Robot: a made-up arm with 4 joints. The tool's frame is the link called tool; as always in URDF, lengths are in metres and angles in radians.
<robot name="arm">
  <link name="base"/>
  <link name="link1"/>
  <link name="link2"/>
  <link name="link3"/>
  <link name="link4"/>
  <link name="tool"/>
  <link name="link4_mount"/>
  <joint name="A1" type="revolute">
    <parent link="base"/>
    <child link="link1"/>
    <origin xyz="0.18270 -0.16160 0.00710" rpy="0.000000 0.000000 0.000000"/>
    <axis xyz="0 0 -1"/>
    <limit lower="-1.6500" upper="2.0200" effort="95" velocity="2.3"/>
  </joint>
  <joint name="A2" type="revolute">
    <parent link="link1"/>
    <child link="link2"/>
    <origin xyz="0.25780 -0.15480 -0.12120" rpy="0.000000 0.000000 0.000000"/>
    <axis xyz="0 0 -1"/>
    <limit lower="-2.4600" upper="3.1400" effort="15" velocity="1.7"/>
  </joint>
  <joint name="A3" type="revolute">
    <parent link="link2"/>
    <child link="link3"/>
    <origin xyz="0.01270 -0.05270 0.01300" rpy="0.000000 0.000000 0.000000"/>
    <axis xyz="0 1 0"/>
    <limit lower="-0.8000" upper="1.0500" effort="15" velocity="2"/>
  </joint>
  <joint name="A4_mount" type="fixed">
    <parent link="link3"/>
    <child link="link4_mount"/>
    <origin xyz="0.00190 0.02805 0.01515" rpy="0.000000 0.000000 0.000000"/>
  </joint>
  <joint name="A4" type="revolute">
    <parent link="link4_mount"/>
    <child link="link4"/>
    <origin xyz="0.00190 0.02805 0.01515" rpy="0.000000 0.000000 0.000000"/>
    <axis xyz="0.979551 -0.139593 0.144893"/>
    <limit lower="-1.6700" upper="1.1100" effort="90" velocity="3.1"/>
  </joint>
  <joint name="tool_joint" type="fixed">
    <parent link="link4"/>
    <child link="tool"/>
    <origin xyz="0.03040 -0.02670 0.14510" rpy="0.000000 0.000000 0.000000"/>
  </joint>
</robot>
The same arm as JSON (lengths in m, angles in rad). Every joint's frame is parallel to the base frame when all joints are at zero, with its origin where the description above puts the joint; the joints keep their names.
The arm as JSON. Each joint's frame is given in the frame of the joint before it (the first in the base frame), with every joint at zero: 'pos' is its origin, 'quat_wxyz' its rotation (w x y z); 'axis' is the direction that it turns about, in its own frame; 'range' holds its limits. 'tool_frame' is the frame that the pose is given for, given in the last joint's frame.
{"length_unit": "m", "angle_unit": "rad", "joints": [
  {"joint": "A1", "pos": [0.1827, -0.1616, 0.0071], "quat_wxyz": [1.0, 0.0, 0.0, 0.0], "axis": [0.0, 0.0, -1.0], "range": [-1.65, 2.02]},
  {"joint": "A2", "pos": [0.2578, -0.1548, -0.1212], "quat_wxyz": [1.0, 0.0, 0.0, 0.0], "axis": [0.0, 0.0, -1.0], "range": [-2.46, 3.14]},
  {"joint": "A3", "pos": [0.0127, -0.0527, 0.013], "quat_wxyz": [1.0, 0.0, 0.0, 0.0], "axis": [0.0, 1.0, 0.0], "range": [-0.8, 1.05]},
  {"joint": "A4", "pos": [0.0038, 0.0561, 0.0303], "quat_wxyz": [1.0, 0.0, 0.0, 0.0], "axis": [0.979551, -0.139593, 0.144893], "range": [-1.67, 1.11]}
], "tool_frame": {"pos": [0.0304, -0.0267, 0.1451], "quat_wxyz": [1.0, 0.0, 0.0, 0.0]}}

